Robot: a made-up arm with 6 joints. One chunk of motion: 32 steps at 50 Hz.
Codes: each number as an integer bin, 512 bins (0 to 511) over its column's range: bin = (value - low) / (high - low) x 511, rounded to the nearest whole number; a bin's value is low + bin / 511 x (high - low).
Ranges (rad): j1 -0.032..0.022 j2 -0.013..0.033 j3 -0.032..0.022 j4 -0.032..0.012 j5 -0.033..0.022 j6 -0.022..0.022
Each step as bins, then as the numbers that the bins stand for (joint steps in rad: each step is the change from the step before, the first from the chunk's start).
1 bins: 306 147 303 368 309 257
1 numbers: 0.00034 0.00023 0.00002 -0.00031 0.00026 0.00013
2 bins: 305 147 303 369 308 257
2 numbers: 0.00023 0.00023 0.00002 -0.00023 0.00015 0.00013
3 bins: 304 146 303 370 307 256
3 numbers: 0.00013 0.00014 0.00002 -0.00014 0.00004 0.00004
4 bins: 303 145 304 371 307 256
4 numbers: 0.00002 0.00005 0.00013 -0.00005 0.00004 0.00004
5 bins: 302 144 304 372 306 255
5 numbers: -0.00009 -0.00004 0.00013 0.00003 -0.00006 -0.00004
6 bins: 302 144 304 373 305 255
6 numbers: -0.00009 -0.00004 0.00013 0.00012 -0.00017 -0.00004
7 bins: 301 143 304 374 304 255
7 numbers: -0.00019 -0.00013 0.00013 0.00020 -0.00028 -0.00004
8 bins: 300 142 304 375 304 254
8 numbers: -0.00030 -0.00022 0.00013 0.00029 -0.00028 -0.00013
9 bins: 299 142 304 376 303 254
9 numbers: -0.00040 -0.00022 0.00013 0.00038 -0.00039 -0.00013
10 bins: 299 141 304 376 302 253
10 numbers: -0.00040 -0.00031 0.00013 0.00038 -0.00050 -0.00022
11 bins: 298 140 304 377 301 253
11 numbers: -0.00051 -0.00040 0.00013 0.00046 -0.00060 -0.00022
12 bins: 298 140 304 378 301 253
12 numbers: -0.00051 -0.00040 0.00013 0.00055 -0.00060 -0.00022
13 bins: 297 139 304 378 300 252
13 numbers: -0.00061 -0.00049 0.00013 0.00055 -0.00071 -0.00030
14 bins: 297 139 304 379 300 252
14 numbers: -0.00061 -0.00049 0.00013 0.00063 -0.00071 -0.00030
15 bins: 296 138 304 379 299 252
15 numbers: -0.00072 -0.00058 0.00013 0.00063 -0.00082 -0.00030
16 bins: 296 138 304 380 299 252
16 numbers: -0.00072 -0.00058 0.00013 0.00072 -0.00082 -0.00030
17 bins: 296 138 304 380 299 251
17 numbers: -0.00072 -0.00058 0.00013 0.00072 -0.00082 -0.00039
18 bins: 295 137 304 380 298 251
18 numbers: -0.00083 -0.00067 0.00013 0.00072 -0.00093 -0.00039
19 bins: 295 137 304 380 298 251
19 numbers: -0.00083 -0.00067 0.00013 0.00072 -0.00093 -0.00039
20 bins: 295 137 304 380 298 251
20 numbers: -0.00083 -0.00067 0.00013 0.00072 -0.00093 -0.00039
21 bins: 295 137 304 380 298 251
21 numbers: -0.00083 -0.00067 0.00013 0.00072 -0.00093 -0.00039
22 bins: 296 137 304 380 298 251
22 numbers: -0.00072 -0.00067 0.00013 0.00072 -0.00093 -0.00039
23 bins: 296 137 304 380 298 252
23 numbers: -0.00072 -0.00067 0.00013 0.00072 -0.00093 -0.00030
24 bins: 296 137 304 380 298 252
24 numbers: -0.00072 -0.00067 0.00013 0.00072 -0.00093 -0.00030
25 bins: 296 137 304 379 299 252
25 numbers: -0.00072 -0.00067 0.00013 0.00063 -0.00082 -0.00030
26 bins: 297 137 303 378 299 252
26 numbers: -0.00061 -0.00067 0.00002 0.00055 -0.00082 -0.00030
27 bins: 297 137 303 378 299 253
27 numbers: -0.00061 -0.00067 0.00002 0.00055 -0.00082 -0.00022
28 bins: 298 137 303 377 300 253
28 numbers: -0.00051 -0.00067 0.00002 0.00046 -0.00071 -0.00022
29 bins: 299 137 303 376 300 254
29 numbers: -0.00040 -0.00067 0.00002 0.00038 -0.00071 -0.00013
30 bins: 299 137 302 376 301 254
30 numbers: -0.00040 -0.00067 -0.00009 0.00038 -0.00060 -0.00013
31 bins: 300 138 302 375 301 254
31 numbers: -0.00030 -0.00058 -0.00009 0.00029 -0.00060 -0.00013
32 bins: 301 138 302 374 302 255
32 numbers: -0.00019 -0.00058 -0.00009 0.00020 -0.00050 -0.00004
